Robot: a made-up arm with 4 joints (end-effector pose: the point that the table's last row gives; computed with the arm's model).
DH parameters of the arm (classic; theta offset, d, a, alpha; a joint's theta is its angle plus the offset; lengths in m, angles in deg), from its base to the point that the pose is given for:
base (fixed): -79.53 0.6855 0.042 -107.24
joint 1: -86.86 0.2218 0.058 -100
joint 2: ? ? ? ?
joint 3: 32.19 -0.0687 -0.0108 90
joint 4: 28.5 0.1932 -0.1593 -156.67
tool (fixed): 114.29 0.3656 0 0
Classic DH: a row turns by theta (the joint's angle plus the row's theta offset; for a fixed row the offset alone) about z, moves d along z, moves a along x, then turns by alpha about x.
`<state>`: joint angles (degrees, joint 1 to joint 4).
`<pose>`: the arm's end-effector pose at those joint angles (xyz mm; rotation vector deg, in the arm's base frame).
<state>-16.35 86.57 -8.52 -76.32</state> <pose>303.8 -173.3 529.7 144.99 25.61 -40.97</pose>
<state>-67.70 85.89 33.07 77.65</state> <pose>424.3 136.6 350.6 -47.93 107.10 -45.79</pose>
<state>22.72 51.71 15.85 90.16</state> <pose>291.4 315.8 546.4 -7.09 -168.55 -49.11</pose>
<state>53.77 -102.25 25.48 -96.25</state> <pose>167.0 -290.2 694.1 20.56 -85.91 145.50</pose>
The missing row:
joint 2: -14.67 0 -0.0867 0
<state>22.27 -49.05 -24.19 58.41</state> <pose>-14.7 180.7 842.6 9.91 -39.28 12.77</pose>
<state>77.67 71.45 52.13 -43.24</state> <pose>406.0 -13.7 404.6 -139.41 -10.17 -25.01</pose>
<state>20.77 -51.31 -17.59 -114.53</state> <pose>208.4 -171.1 796.5 -2.59 31.65 -162.50</pose>
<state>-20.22 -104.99 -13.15 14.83</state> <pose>9.8 158.9 919.9 2.63 9.17 71.18</pose>
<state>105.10 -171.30 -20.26 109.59</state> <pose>498.8 -173.8 745.4 75.58 78.30 43.21</pose>
